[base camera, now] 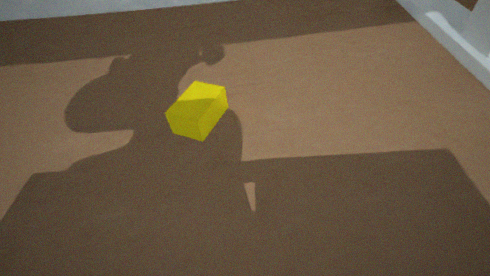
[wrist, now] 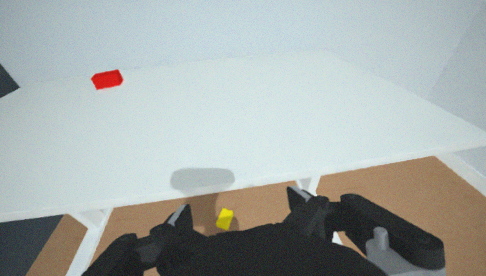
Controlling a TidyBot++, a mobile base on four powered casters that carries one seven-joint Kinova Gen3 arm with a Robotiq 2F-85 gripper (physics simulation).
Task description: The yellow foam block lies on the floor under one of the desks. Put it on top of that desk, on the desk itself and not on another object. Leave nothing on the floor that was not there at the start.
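Frame: origin at the arm's base, x ahead, y left, z up, level; metres.
Where they show: gripper, fingertip midpoint: (wrist: 240,206).
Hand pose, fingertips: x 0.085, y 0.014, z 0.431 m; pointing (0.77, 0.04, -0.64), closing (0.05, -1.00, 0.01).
Note:
Things, the pixels of their top centre, and the offset from my fingertips. "*": a spot on its surface instead. Level surfaces: height alone.
- yellow foam block at its top centre: (base camera: 195,99) (wrist: 224,216) dz -0.783, dx +0.394, dy +0.104 m
- white desk at its surface level: dz -0.108 m
- red tray-like object at its top centre: (wrist: 105,73) dz -0.063, dx +0.665, dy +0.490 m
- white desk foot at a spot on its surface: (base camera: 457,42) * dz -0.804, dx +0.526, dy -0.363 m
The yellow foam block (base camera: 197,111) (wrist: 225,219) lies on the wooden floor, partly in the robot's shadow. In the wrist view it shows just beyond the front edge of the white desk (wrist: 240,115), low in the picture between the fingers but far below them. My gripper (wrist: 240,206) is open and holds nothing. It is above the level of the desk top, near the front edge, and its shadow falls on that edge.
A red tray-like object (wrist: 107,79) is on the desk at the back left. White desk legs (wrist: 92,240) stand left and right below the top. A white desk foot (base camera: 457,42) shows at the upper right of the base view. Walls stand behind and to the right.

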